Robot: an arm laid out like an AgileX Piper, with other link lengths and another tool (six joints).
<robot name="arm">
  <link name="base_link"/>
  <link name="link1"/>
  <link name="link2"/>
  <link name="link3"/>
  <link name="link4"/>
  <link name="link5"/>
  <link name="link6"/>
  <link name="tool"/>
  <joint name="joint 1" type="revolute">
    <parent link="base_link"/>
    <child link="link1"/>
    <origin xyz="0 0 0.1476" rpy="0 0 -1.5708"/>
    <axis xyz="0 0 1"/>
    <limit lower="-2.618" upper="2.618"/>
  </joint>
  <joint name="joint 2" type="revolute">
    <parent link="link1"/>
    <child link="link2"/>
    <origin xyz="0 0 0" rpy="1.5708 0 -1.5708"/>
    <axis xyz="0 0 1"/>
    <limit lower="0" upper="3.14"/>
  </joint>
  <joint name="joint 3" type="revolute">
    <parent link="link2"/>
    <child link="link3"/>
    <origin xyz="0.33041 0.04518 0" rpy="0 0 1.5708"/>
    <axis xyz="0 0 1"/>
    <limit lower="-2.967" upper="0"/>
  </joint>
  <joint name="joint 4" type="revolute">
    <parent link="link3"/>
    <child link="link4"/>
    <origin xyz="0.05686 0.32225 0" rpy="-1.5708 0 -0.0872"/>
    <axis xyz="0 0 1"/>
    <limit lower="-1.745" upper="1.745"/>
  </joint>
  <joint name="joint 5" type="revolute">
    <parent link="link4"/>
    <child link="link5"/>
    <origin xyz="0 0 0" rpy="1.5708 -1.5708 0"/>
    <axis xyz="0 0 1"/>
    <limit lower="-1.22" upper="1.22"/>
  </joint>
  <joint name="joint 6" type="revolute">
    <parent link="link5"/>
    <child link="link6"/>
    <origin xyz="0.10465 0 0" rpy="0 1.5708 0"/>
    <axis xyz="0 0 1"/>
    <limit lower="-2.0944" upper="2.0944"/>
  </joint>
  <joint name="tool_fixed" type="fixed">
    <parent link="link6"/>
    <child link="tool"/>
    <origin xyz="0.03 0.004 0.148" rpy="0 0.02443 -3.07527"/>
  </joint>
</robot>
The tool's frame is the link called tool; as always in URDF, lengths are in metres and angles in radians.
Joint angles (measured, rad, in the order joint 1, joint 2, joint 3, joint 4, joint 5, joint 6), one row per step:
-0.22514 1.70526 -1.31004 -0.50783 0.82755 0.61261
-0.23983 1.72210 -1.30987 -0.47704 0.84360 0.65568
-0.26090 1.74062 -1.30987 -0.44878 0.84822 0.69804
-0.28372 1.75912 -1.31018 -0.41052 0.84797 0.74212
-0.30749 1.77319 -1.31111 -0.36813 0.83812 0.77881
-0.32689 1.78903 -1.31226 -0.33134 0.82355 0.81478
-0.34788 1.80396 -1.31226 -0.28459 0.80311 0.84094
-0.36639 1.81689 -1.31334 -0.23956 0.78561 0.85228
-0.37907 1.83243 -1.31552 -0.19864 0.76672 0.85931
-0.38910 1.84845 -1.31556 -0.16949 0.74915 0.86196
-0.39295 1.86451 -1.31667 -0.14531 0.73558 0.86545
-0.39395 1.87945 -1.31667 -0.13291 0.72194 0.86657
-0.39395 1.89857 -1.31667 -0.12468 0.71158 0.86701
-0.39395 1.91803 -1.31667 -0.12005 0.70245 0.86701
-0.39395 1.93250 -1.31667 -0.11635 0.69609 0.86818
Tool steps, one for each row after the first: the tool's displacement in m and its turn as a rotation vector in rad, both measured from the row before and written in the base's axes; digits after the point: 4 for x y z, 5 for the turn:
-0.0074 -0.0013 -0.0137 0.04806 0.00511 -0.06723
-0.0061 -0.0040 -0.0132 0.04400 -0.00249 -0.06831
-0.0052 -0.0026 -0.0135 0.05210 -0.01021 -0.07421
-0.0026 -0.0023 -0.0104 0.05031 -0.02199 -0.06797
-0.0003 -0.0014 -0.0101 0.04421 -0.02305 -0.06069
0.0010 -0.0007 -0.0099 0.04856 -0.02797 -0.05700
0.0015 -0.0005 -0.0079 0.04178 -0.02323 -0.04265
0.0035 0.0008 -0.0081 0.03650 -0.02088 -0.03218
0.0025 -0.0001 -0.0084 0.02604 -0.01228 -0.02191
0.0031 0.0019 -0.0079 0.02260 -0.00805 -0.01574
0.0028 0.0011 -0.0073 0.01190 -0.00350 -0.00594
0.0016 0.0012 -0.0095 0.01082 0.00504 -0.00307
0.0010 0.0007 -0.0097 0.00823 0.00784 -0.00126
0.0005 0.0007 -0.0072 0.00678 0.00592 -0.00229

